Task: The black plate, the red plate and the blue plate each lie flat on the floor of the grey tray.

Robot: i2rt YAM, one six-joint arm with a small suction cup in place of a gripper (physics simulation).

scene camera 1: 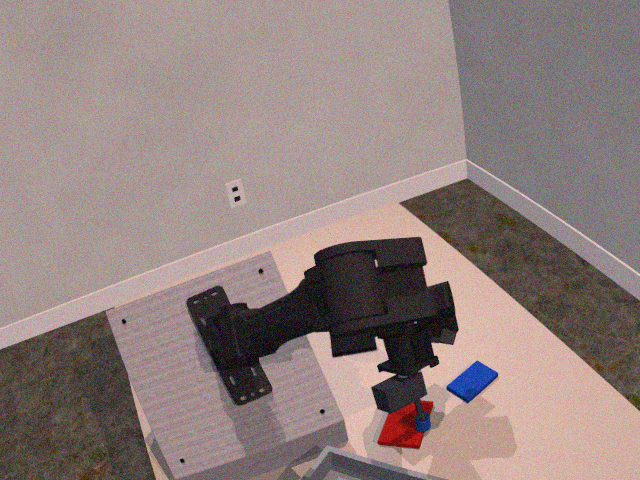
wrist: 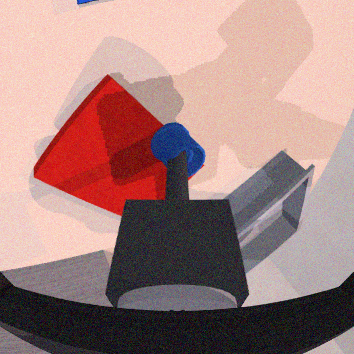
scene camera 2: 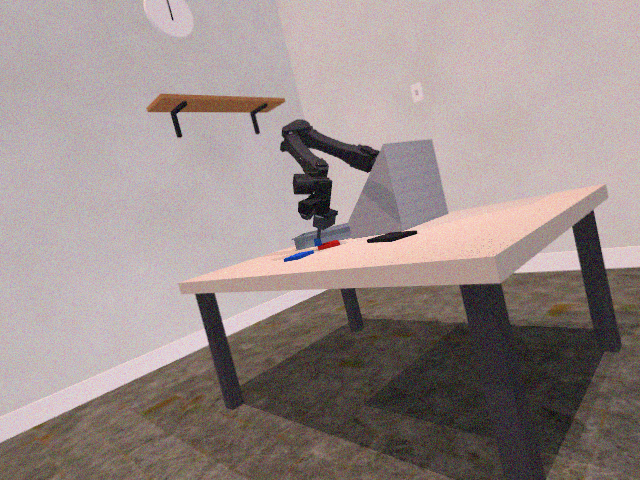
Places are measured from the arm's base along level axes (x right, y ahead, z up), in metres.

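Where they show: end effector, tool point: (scene camera 1: 424, 430) (wrist: 176, 137) (scene camera 2: 317, 246); arm's base, origin of the base link: (scene camera 1: 228, 346) (scene camera 2: 389, 173).
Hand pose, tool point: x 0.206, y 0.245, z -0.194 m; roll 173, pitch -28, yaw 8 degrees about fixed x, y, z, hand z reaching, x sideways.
Observation:
Things, the pixels of their top centre, and the offset from my tool point.
- red plate, middle of its top: (wrist: 129, 169) (scene camera 1: 406, 421) (scene camera 2: 327, 243) dx -0.038, dy -0.017, dz +0.004 m
- grey tray, middle of its top: (wrist: 247, 257) (scene camera 2: 325, 229) dx +0.125, dy -0.194, dz +0.043 m
- blue plate, middle of its top: (scene camera 1: 472, 379) (scene camera 2: 298, 254) dx -0.047, dy +0.142, dz +0.003 m
- black plate, middle of its top: (scene camera 1: 351, 329) (scene camera 2: 390, 235) dx -0.332, dy +0.025, dz +0.003 m
The red plate (scene camera 1: 397, 432) (scene camera 2: 329, 245) (wrist: 81, 158) lies flat on the table, outside the grey tray (scene camera 1: 341, 456) (scene camera 2: 305, 240) (wrist: 267, 191). My suction cup (scene camera 1: 423, 423) (scene camera 2: 317, 240) (wrist: 177, 147) is low over the red plate's edge nearest the tray and holds nothing. I cannot tell whether it touches the plate. The blue plate (scene camera 1: 471, 381) (scene camera 2: 298, 255) (wrist: 86, 1) lies flat on the table beyond the red one. The black plate (scene camera 2: 390, 236) lies flat on the table on the tray's other side, seen only in scene camera 2. The tray looks empty where it shows.
The arm is mounted on a tall grey wedge-shaped block (scene camera 1: 170, 371) (scene camera 2: 403, 186) at the table's back, right behind the tray. The table's edges (scene camera 2: 330, 278) are near the blue plate. A wooden shelf (scene camera 2: 214, 103) hangs on the wall.

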